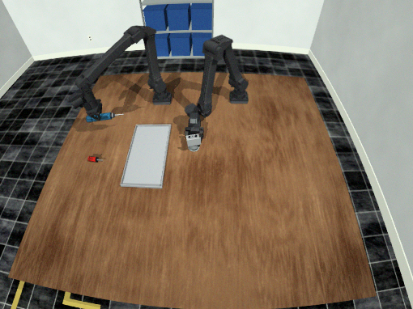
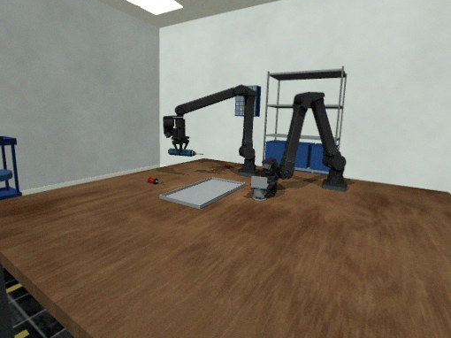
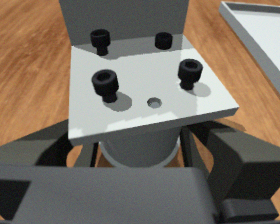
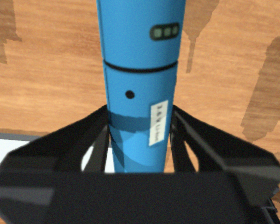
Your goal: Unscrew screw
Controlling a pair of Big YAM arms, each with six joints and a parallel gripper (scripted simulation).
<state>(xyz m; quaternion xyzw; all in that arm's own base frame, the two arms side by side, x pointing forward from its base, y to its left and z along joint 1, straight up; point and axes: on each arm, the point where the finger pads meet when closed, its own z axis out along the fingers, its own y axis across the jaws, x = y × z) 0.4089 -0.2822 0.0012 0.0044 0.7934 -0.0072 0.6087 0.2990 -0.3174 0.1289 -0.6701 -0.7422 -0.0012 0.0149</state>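
Now: left hand 5 cm below the grey bracket. From my left hand the other things lie so: screw: 5 cm above, 2 cm behind, 1 cm to the left; then flat grey tray: 26 cm to the right, 5 cm ahead, 2 cm below; then small red-handled tool: 56 cm to the right, 9 cm ahead, 1 cm below.
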